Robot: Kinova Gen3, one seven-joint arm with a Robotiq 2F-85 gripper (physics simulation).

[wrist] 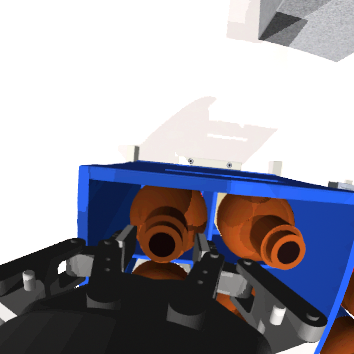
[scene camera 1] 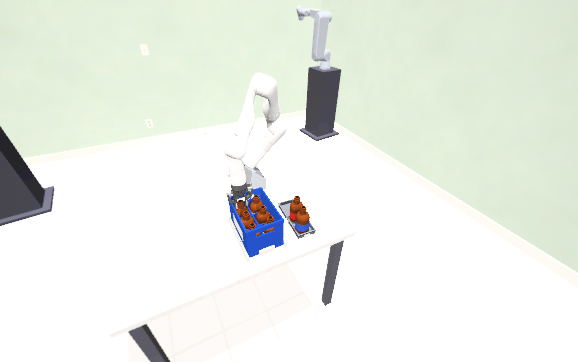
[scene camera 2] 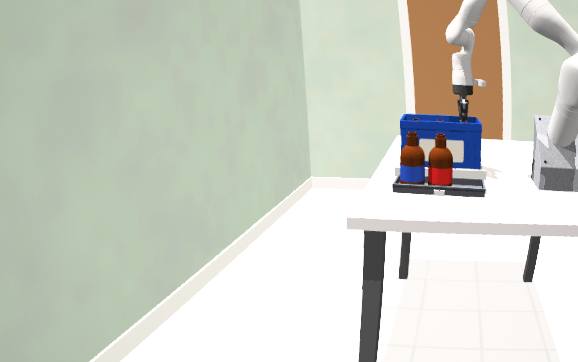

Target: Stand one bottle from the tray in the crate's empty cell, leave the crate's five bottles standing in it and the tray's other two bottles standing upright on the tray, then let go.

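Frame: origin at the arm's base, x ahead, y left, z up, level; metres.
Seen in the pictures: gripper, between the fingertips: point(wrist: 164, 240) point(scene camera 1: 241, 206); arm's base, origin of its link: point(scene camera 1: 247, 164) point(scene camera 2: 560, 134).
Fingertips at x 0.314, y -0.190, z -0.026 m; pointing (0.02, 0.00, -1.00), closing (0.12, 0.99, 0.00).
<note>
Offsets run from my fingertips to a thing's top centre. "pt": to the spot under its first point. Level surfaces: height alone.
The blue crate @[dy +0.032, dx +0.085, dz +0.042 m] point(scene camera 1: 266, 243) point(scene camera 2: 472, 152) point(wrist: 320, 194) stands on the table with several brown bottles in its cells. My gripper point(scene camera 1: 241, 202) point(scene camera 2: 463, 120) point(wrist: 164, 240) is open at the crate's corner cell nearest the robot base. Its fingers stand on either side of the neck of a brown bottle @[dy +0.001, dx -0.010, dz +0.030 m] point(scene camera 1: 240, 210) point(wrist: 167, 202) in that cell, with gaps beside the neck. This bottle looks upright; its lower part is hidden. Another bottle @[dy +0.086, dx -0.001, dz +0.030 m] point(scene camera 1: 256, 205) point(wrist: 255, 215) stands in the cell beside it. A red-labelled bottle @[dy +0.267, dx +0.115, dz +0.027 m] point(scene camera 1: 295, 214) point(scene camera 2: 440, 165) and a blue-labelled bottle @[dy +0.247, dx +0.197, dz +0.027 m] point(scene camera 1: 302, 220) point(scene camera 2: 412, 162) stand upright on the tray @[pt dy +0.270, dx +0.010, dz -0.128 m] point(scene camera 1: 286, 207) point(scene camera 2: 467, 186).
The tray lies beside the crate on the white table @[dz -0.133 m] point(scene camera 2: 510, 207). The grey robot base point(scene camera 1: 257, 179) point(scene camera 2: 547, 172) point(wrist: 315, 27) stands past the crate's near-base end. The crate's rim and dividers surround the bottle at the fingers. More bottle necks stand close by in the crate.
</note>
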